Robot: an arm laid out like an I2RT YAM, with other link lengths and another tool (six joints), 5 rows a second.
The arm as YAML. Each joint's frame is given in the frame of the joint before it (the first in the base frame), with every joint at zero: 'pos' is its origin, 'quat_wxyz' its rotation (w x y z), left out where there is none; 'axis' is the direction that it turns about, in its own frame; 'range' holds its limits. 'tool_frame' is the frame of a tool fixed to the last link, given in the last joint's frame.
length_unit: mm
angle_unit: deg
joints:
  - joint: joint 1
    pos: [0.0, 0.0, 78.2]
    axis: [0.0, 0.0, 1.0]
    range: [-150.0, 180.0]
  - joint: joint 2
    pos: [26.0, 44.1, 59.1]
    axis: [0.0, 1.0, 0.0]
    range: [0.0, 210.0]
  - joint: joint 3
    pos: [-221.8, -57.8, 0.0]
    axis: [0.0, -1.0, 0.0]
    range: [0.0, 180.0]
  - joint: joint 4
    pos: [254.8, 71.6, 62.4]
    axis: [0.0, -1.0, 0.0]
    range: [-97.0, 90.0]
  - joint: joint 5
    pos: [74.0, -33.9, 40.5]
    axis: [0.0, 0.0, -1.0]
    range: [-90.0, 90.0]
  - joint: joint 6
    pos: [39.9, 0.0, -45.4]
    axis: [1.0, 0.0, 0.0]
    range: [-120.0, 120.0]
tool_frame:
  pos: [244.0, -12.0, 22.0]
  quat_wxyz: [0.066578, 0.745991, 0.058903, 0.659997]
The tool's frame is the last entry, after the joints.
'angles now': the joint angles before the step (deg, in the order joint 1, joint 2, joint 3, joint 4, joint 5, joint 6). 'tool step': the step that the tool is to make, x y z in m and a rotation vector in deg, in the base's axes. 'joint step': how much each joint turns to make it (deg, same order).
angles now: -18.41 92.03 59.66 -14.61 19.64 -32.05
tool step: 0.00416 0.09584 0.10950 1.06 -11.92 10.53
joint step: 8.19 -22.93 -5.84 -6.25 -4.40 1.46
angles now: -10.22 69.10 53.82 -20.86 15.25 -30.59
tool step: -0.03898 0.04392 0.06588 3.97 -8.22 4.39
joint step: 1.53 -19.32 -3.84 -8.66 -5.25 2.95
